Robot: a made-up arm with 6 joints.
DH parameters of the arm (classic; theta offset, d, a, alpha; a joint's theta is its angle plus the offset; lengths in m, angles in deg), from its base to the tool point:
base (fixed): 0 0.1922 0 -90
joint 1: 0 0.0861 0.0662 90
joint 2: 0 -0.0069 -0.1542 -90
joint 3: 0 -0.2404 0.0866 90
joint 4: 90 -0.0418 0.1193 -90
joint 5: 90 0.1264 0.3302 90
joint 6: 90 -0.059 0.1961 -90
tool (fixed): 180 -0.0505 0 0
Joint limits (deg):
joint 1: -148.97..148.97
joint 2: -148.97..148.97
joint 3: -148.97..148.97
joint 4: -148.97..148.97
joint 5: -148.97..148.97
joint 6: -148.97..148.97
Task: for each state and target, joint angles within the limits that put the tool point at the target. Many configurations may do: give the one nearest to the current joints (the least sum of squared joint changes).
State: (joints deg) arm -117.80 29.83 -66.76 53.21 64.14 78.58
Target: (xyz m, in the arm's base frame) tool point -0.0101 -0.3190 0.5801
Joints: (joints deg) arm -101.58 46.58 -63.27 52.73 57.68 56.25
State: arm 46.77 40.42 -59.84 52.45 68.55 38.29
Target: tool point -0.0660 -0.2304 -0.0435
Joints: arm 54.63 34.08 -71.16 5.26 49.82 66.96
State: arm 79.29 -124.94 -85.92 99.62 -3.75 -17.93
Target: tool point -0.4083 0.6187 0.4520
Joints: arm 76.36 -148.97 -59.96 111.55 -47.99 -12.56
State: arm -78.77 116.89 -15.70 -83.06 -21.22 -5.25
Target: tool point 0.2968 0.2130 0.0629
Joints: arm -86.41 114.77 -21.73 -81.80 -17.38 5.85
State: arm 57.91 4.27 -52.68 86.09 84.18 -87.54
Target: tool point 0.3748 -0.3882 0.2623
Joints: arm 54.93 -4.12 -54.05 72.56 86.14 -81.18
